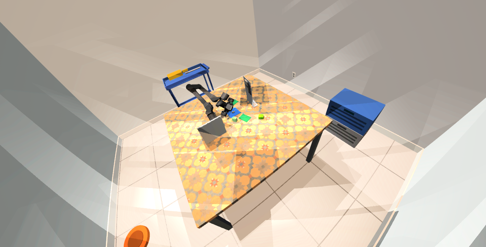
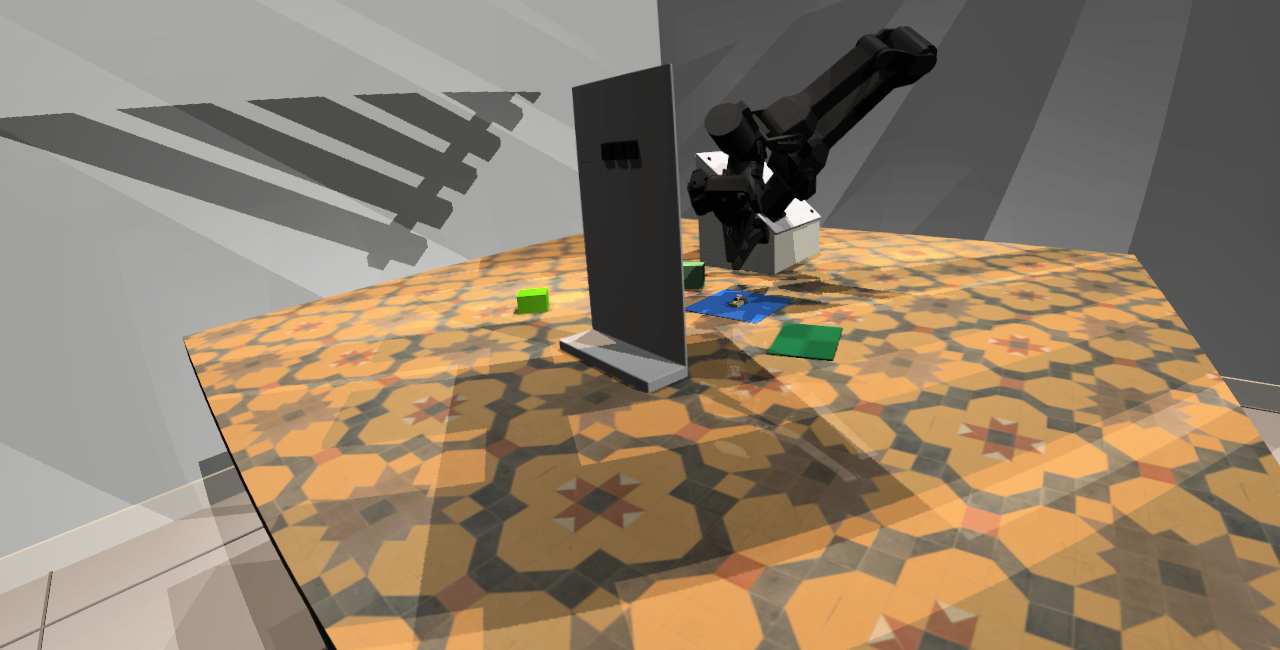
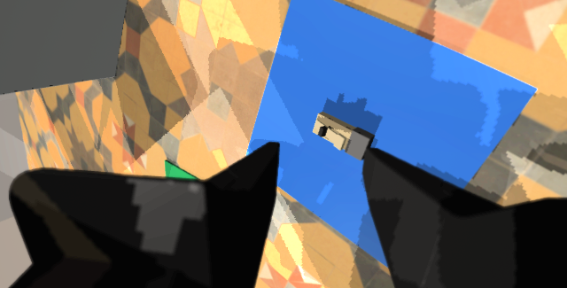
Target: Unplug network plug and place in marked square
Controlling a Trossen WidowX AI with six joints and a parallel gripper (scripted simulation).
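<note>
The yellowish tab lies 2 cm ahead of my gripper tip, 1 cm to the left of it and 4 cm below it. Also, from my gripper tip: green square 11 cm ahead, 15 cm to the left, 5 cm below; blue square 1 cm ahead, 1 cm to the left, 5 cm below; network plug 1 cm ahead, 1 cm to the left, 5 cm below.
</note>
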